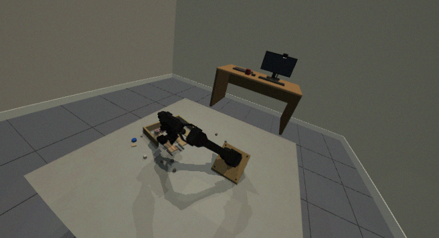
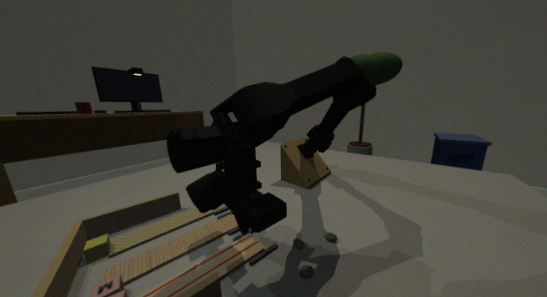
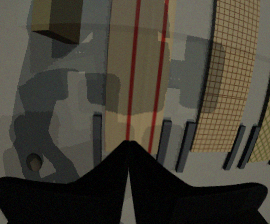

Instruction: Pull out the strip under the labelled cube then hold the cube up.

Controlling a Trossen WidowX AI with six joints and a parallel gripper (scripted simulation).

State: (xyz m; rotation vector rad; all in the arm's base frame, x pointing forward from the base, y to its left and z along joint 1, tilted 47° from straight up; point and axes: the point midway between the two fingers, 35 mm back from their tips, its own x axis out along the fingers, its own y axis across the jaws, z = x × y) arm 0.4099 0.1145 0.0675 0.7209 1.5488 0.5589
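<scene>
Now: gripper tip 9 cm short of the red-lined strip, 4 cm above it and 2 cm to the left of it. The rest, counted from my gripper tip: blue disc: 24 cm ahead, 12 cm to the left, 4 cm below.
</scene>
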